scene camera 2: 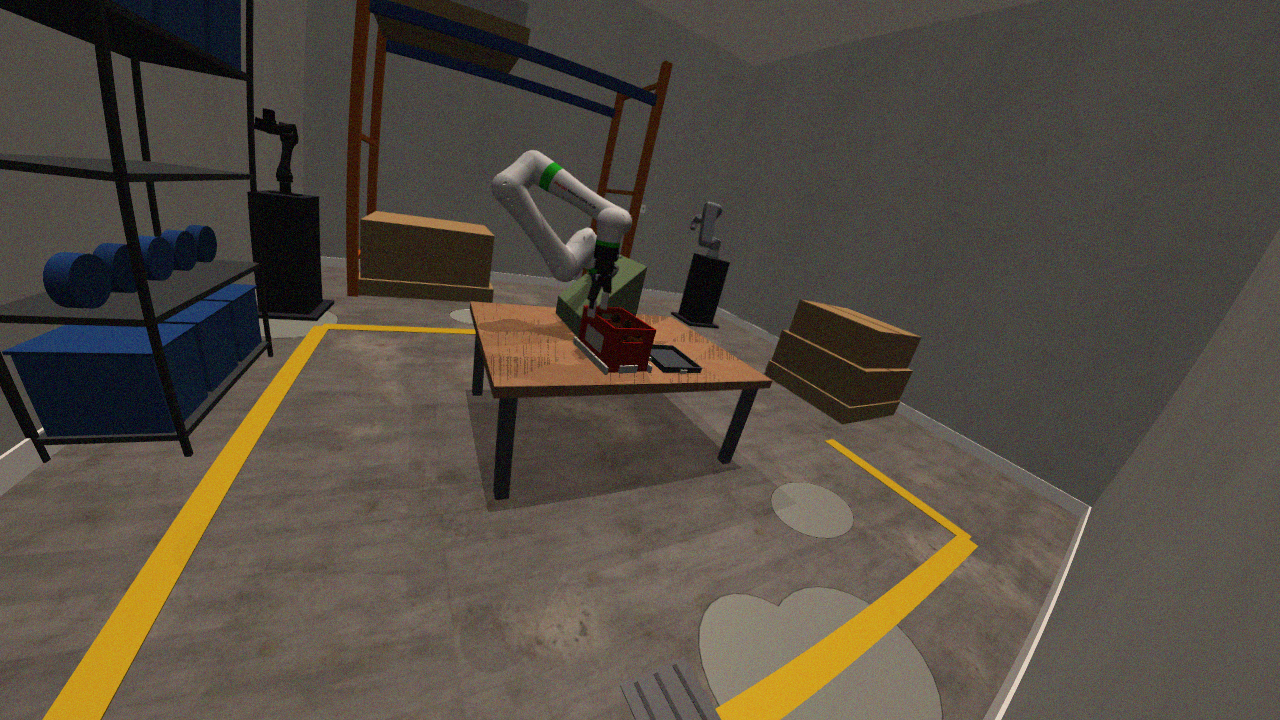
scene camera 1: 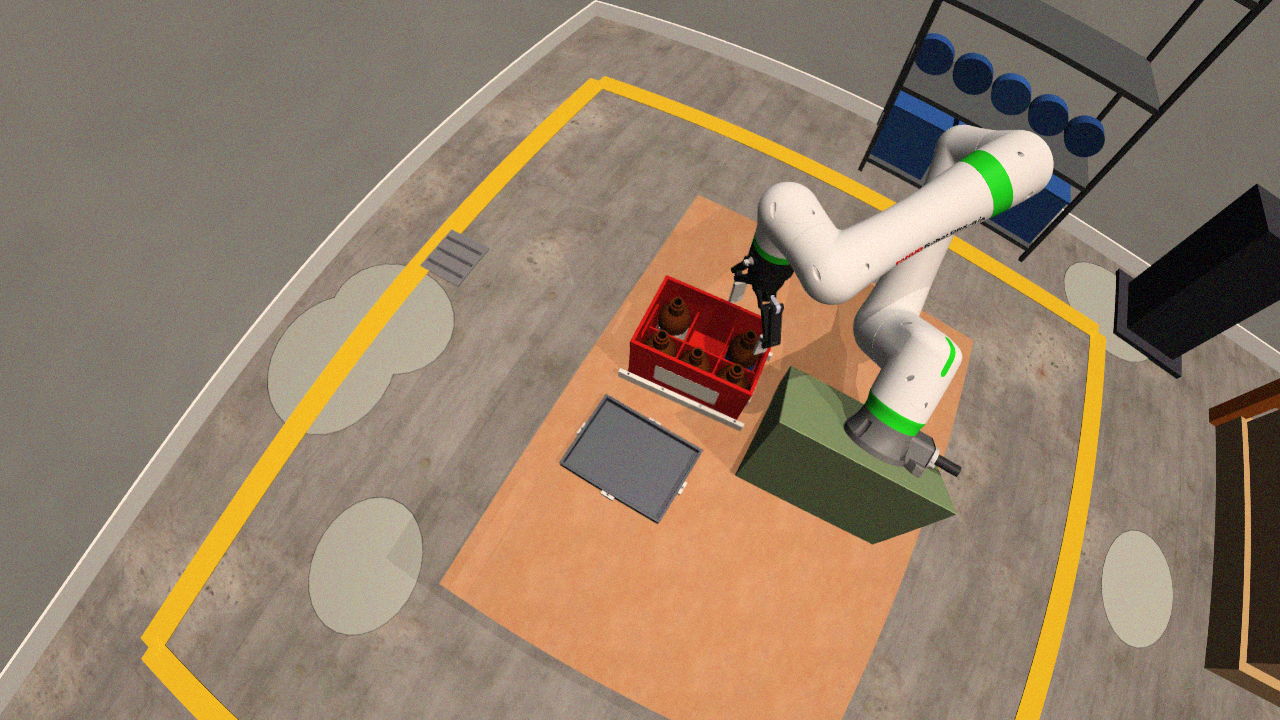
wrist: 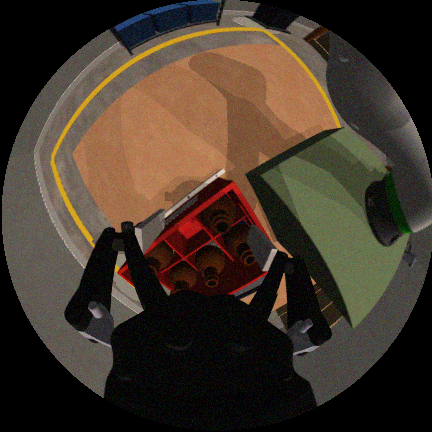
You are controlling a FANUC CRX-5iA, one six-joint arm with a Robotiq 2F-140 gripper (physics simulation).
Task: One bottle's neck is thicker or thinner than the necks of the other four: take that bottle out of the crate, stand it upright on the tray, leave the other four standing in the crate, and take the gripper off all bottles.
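Places are measured from the arm's base along level axes (x right, y back, z down), in metres.
Pixels of known places: gripper, fingertip midpoint: (scene camera 2: pixel 597 312) (scene camera 1: pixel 746 325) (wrist: pixel 207 226); arm's base, origin of the base link: (scene camera 1: pixel 875 444) (wrist: pixel 383 212).
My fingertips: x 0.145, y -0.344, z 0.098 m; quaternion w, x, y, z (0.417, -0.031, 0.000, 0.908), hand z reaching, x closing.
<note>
For each thing: its top centre in the pictures, then the offset to it from my fingertips. "spot": a spot on its surface instead. Level surfaces: height alone.
- red crate, middle of its top: (wrist: pixel 196 274) (scene camera 1: pixel 707 332) (scene camera 2: pixel 618 317) dx -0.067, dy -0.063, dz -0.009 m
- left bottle, middle of its top: (scene camera 1: pixel 677 301) (wrist: pixel 147 274) dx -0.030, dy -0.156, dz +0.004 m
- right bottle, middle of its top: (wrist: pixel 222 226) (scene camera 1: pixel 751 335) dx -0.014, dy +0.019, dz +0.003 m
- grey tray, surface spot: (scene camera 1: pixel 631 458) spot: dx -0.341, dy -0.075, dz +0.161 m
- table, its level: dz +0.166 m
- white strip, surface spot: (scene camera 1: pixel 680 397) spot: dx -0.167, dy -0.054, dz +0.137 m
The red crate (scene camera 1: pixel 640 360) (scene camera 2: pixel 631 351) (wrist: pixel 231 187) stands on the table with five brown bottles upright in its compartments. In scene camera 1 the back row holds a left bottle (scene camera 1: pixel 675 316) (wrist: pixel 158 258) and a right bottle (scene camera 1: pixel 744 347) (wrist: pixel 220 216). The front row holds left (scene camera 1: pixel 661 341) (wrist: pixel 183 276), middle (scene camera 1: pixel 696 359) (wrist: pixel 210 260) and right (scene camera 1: pixel 736 375) (wrist: pixel 243 245) bottles. The back middle compartment is empty. I cannot tell whose neck differs. My gripper (scene camera 1: pixel 750 319) (scene camera 2: pixel 597 310) (wrist: pixel 207 226) is open and empty, above the crate's back side. The grey tray (scene camera 1: pixel 631 458) (scene camera 2: pixel 675 359) bears no bottle.
A large green block (scene camera 1: pixel 823 483) (scene camera 2: pixel 631 279) (wrist: pixel 320 200) stands on the table (scene camera 1: pixel 716 608) (scene camera 2: pixel 537 362), right of the crate and tray in scene camera 1. A white strip (scene camera 1: pixel 680 397) runs along the crate's tray side. A dark shelf rack stands beyond the table.
</note>
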